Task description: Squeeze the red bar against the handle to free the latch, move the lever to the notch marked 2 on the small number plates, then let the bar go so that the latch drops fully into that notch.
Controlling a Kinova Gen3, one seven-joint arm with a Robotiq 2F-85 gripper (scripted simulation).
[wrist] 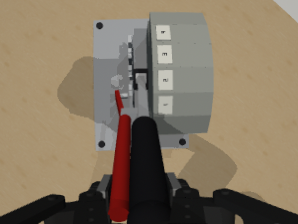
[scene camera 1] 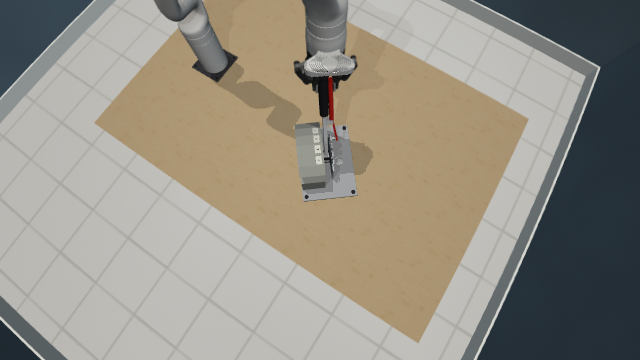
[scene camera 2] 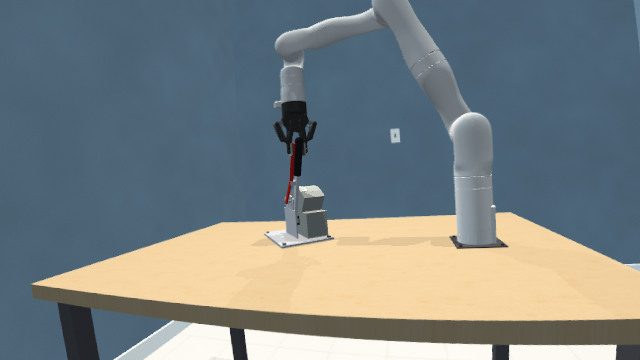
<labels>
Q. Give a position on a red bar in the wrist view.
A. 119, 199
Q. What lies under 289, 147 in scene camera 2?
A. My gripper.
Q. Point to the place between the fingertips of my gripper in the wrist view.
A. At 139, 187
</labels>
